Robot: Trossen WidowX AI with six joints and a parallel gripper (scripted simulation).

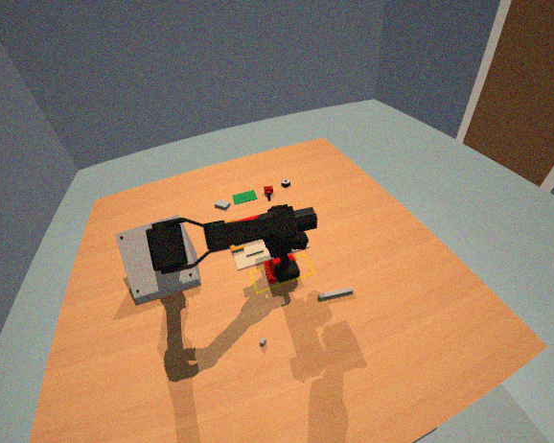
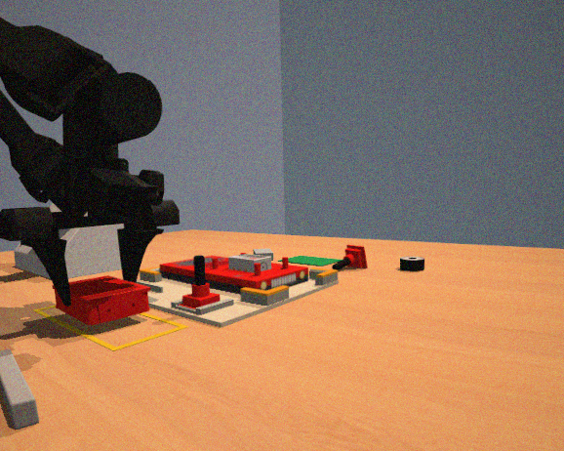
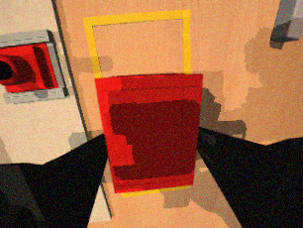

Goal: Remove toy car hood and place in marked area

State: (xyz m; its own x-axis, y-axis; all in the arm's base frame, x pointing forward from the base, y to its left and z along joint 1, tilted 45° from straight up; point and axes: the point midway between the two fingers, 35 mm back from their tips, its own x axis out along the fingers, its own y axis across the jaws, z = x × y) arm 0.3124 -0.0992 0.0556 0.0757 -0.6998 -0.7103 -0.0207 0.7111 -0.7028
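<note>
The hood lies right at my gripper tip. Also, from my gripper tip: cream baseplate (19 cm to the left, 1 cm below, 1 cm behind); then tiny grey block (20 cm to the right, 10 cm behind, 1 cm below); then grey bar (13 cm to the right, 13 cm ahead, 1 cm below).
</note>
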